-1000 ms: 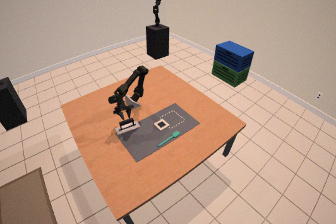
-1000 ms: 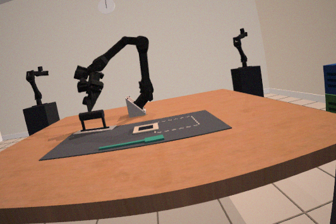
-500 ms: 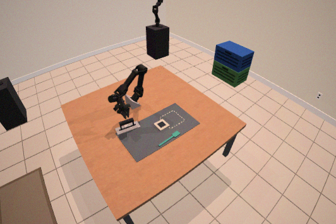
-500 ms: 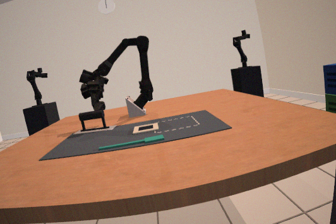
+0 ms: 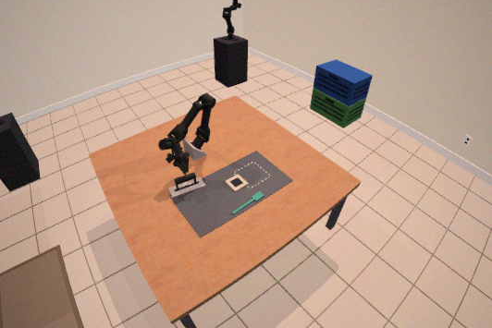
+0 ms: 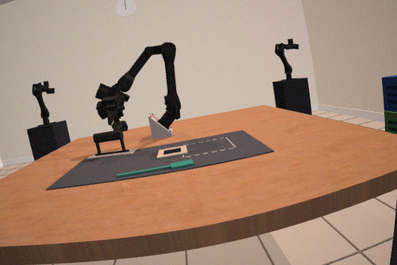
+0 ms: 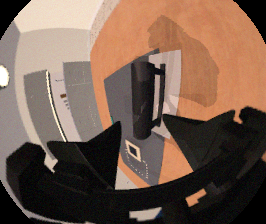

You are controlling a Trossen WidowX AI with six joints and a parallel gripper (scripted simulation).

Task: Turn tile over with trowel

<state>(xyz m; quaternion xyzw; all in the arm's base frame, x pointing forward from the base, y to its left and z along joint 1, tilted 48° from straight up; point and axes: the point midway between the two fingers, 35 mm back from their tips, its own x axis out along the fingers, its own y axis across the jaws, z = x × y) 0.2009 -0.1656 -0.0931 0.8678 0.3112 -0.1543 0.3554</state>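
My gripper tip is 17 cm short of the mat, 19 cm to the right of it and 11 cm above it. Round my gripper tip: flat tool 31 cm ahead, 21 cm to the left, 9 cm below; then tile 16 cm ahead, 23 cm to the left, 9 cm below.
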